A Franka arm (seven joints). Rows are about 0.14 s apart.
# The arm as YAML. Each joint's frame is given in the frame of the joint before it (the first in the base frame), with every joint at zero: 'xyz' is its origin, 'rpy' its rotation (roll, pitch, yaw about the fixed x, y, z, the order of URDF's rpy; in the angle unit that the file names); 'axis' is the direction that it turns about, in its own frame. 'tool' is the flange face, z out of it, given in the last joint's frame.
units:
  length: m
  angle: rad
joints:
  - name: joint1
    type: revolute
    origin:
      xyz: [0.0, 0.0, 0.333]
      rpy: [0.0, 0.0, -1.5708]
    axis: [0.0, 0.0, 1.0]
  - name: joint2
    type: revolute
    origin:
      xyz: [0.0, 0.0, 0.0]
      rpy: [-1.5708, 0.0, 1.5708]
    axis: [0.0, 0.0, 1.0]
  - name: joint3
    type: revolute
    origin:
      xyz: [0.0, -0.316, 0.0]
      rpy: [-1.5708, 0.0, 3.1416]
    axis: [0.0, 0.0, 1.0]
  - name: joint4
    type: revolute
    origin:
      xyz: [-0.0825, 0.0, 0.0]
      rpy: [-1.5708, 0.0, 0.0]
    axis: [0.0, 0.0, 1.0]
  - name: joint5
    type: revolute
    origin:
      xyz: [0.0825, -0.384, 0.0]
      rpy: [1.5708, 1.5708, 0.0]
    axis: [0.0, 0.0, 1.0]
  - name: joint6
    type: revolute
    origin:
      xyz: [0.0, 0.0, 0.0]
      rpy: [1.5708, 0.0, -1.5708]
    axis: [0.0, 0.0, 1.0]
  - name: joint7
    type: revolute
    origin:
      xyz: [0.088, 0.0, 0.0]
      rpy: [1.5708, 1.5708, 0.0]
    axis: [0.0, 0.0, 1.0]
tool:
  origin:
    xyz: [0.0, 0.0, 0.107]
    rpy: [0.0, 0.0, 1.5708]
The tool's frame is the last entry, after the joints.
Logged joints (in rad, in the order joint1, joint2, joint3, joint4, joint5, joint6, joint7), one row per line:
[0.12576, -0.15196, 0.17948, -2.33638, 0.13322, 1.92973, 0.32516]
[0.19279, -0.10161, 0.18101, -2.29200, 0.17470, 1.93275, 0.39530]
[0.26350, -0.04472, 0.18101, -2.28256, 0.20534, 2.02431, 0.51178]
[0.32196, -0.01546, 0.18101, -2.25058, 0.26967, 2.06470, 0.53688]
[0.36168, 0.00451, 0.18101, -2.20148, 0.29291, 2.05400, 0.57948]
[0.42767, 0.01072, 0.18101, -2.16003, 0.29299, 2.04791, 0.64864]
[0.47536, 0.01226, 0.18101, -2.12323, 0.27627, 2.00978, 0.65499]
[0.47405, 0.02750, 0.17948, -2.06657, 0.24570, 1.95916, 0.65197]
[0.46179, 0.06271, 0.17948, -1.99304, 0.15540, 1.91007, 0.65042]
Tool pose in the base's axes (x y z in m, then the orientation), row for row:
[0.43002, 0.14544, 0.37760, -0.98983, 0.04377, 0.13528, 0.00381]
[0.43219, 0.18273, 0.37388, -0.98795, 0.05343, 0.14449, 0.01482]
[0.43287, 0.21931, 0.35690, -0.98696, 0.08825, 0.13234, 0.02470]
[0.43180, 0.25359, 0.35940, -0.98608, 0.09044, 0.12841, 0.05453]
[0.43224, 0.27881, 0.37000, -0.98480, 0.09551, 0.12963, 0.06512]
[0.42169, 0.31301, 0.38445, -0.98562, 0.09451, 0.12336, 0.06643]
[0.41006, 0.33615, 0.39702, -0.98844, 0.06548, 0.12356, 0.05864]
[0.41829, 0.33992, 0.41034, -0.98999, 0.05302, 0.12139, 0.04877]
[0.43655, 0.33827, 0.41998, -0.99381, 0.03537, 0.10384, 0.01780]
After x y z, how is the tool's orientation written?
As a quaternion, x y z w.
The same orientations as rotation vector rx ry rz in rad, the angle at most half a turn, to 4 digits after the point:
[-3.1021, 0.1372, 0.4240]
[-3.0748, 0.1663, 0.4497]
[-3.0528, 0.2730, 0.4093]
[-2.9947, 0.2747, 0.3900]
[-2.9718, 0.2882, 0.3912]
[-2.9719, 0.2850, 0.3720]
[-2.9944, 0.1984, 0.3743]
[-3.0171, 0.1616, 0.3700]
[-3.0872, 0.1099, 0.3226]

